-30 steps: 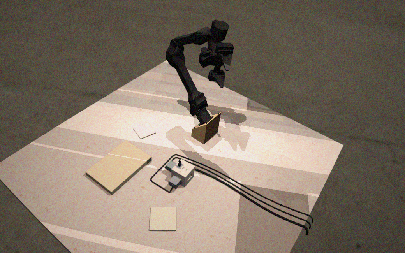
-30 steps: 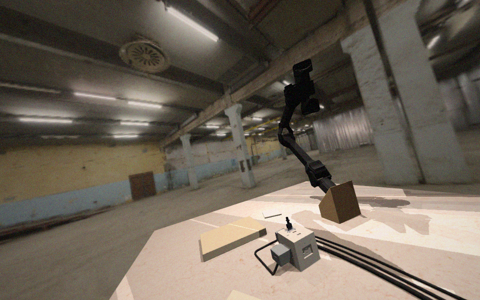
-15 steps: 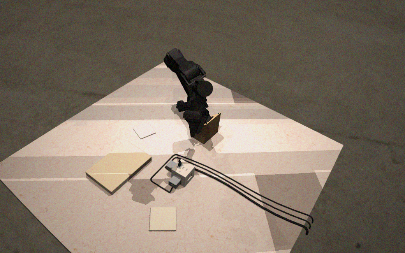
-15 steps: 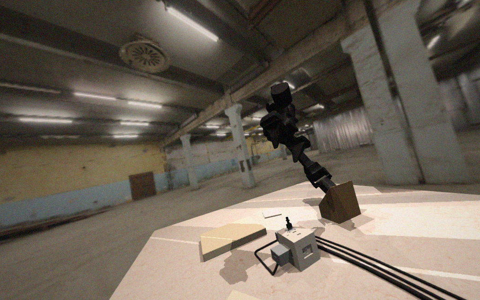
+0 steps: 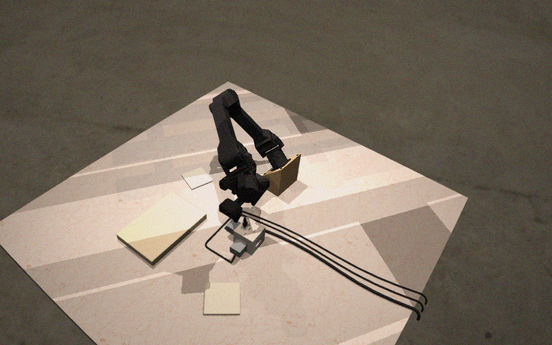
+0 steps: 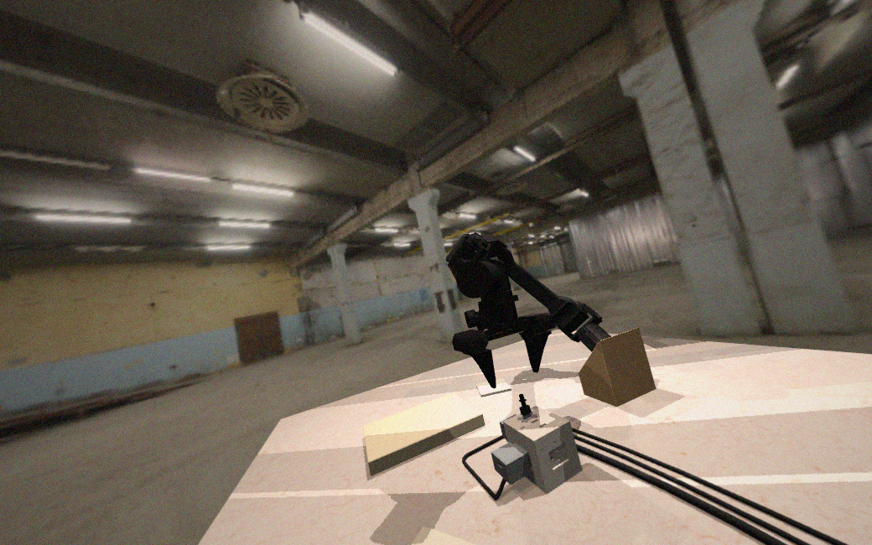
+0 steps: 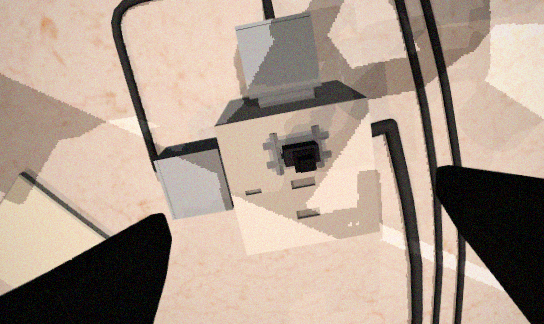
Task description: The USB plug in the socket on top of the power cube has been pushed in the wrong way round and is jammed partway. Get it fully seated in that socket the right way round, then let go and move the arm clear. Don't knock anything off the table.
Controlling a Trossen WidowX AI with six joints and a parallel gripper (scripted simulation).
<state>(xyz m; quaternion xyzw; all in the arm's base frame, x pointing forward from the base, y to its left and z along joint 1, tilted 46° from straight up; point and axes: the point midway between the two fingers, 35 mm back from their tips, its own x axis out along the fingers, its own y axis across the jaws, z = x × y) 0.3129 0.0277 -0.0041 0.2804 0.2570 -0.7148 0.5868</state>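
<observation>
Now: the black usb plug 5 cm below my gripper tip. The rest, counted from my gripper tip: usb socket (7 cm below); then tan board (11 cm ahead, 26 cm to the right, 13 cm below).
</observation>
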